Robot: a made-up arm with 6 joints.
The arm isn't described. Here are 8 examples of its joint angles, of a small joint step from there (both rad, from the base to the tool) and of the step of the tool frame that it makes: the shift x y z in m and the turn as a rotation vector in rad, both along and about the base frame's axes.
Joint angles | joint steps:
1: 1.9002 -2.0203 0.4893 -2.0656 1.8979 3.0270 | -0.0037 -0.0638 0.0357 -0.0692 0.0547 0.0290
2: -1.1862 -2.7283 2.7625 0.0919 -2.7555 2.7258 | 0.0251 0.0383 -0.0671 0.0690 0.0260 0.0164
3: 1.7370 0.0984 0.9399 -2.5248 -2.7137 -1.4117 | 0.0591 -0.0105 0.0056 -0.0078 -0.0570 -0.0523
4: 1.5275 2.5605 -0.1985 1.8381 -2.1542 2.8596 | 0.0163 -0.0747 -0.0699 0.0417 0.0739 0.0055
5: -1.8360 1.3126 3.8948 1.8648 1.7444 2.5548 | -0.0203 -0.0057 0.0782 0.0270 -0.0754 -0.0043
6: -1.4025 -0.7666 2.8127 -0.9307 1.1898 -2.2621 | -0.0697 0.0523 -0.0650 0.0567 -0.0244 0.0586
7: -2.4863 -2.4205 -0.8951 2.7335 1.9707 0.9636 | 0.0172 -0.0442 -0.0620 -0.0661 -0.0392 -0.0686
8: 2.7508 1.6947 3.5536 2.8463 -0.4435 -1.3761 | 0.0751 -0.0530 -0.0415 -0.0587 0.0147 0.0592
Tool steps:
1: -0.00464 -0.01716 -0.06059 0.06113 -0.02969 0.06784
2: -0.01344 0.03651 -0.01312 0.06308 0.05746 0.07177
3: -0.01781 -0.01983 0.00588 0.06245 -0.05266 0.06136
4: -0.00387 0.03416 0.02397 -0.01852 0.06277 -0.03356
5: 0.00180 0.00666 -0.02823 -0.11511 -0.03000 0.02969
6: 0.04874 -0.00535 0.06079 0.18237 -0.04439 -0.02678
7: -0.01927 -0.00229 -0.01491 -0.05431 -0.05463 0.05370
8: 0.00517 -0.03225 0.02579 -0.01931 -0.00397 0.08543
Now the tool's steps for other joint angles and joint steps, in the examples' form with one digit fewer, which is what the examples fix.
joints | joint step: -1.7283 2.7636 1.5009 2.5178 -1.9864 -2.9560 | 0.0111 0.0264 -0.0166 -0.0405 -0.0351 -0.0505
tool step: 0.0051 0.0252 -0.0117 -0.0155 -0.0183 -0.0030
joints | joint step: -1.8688 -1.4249 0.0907 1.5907 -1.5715 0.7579 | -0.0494 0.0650 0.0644 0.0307 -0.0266 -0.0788
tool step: 0.0315 -0.0179 0.0357 -0.0820 0.0042 -0.0824
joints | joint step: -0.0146 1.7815 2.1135 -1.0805 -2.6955 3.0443 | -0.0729 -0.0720 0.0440 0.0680 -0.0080 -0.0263
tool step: -0.0082 -0.0748 0.0881 -0.0905 -0.0977 -0.1065
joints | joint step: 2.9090 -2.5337 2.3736 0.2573 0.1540 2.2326 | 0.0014 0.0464 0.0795 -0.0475 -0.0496 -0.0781
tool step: 0.0141 -0.0017 0.0176 -0.0279 -0.0114 -0.1211
